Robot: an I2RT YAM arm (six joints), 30 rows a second.
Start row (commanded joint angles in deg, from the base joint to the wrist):
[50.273, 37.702, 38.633, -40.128, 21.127, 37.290]
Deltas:
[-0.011, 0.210, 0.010, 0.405, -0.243, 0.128]
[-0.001, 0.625, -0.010, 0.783, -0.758, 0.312]
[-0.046, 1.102, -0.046, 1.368, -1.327, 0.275]
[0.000, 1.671, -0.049, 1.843, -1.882, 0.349]
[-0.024, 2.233, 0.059, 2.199, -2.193, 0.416]
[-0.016, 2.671, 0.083, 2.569, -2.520, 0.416]
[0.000, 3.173, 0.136, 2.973, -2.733, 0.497]
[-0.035, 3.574, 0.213, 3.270, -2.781, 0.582]
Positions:
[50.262, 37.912, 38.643, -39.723, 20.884, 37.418]
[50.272, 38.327, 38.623, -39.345, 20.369, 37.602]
[50.227, 38.804, 38.587, -38.760, 19.800, 37.565]
[50.273, 39.373, 38.584, -38.285, 19.245, 37.639]
[50.249, 39.935, 38.692, -37.929, 18.934, 37.706]
[50.257, 40.373, 38.716, -37.559, 18.607, 37.706]
[50.273, 40.875, 38.769, -37.155, 18.394, 37.787]
[50.238, 41.276, 38.846, -36.858, 18.346, 37.872]

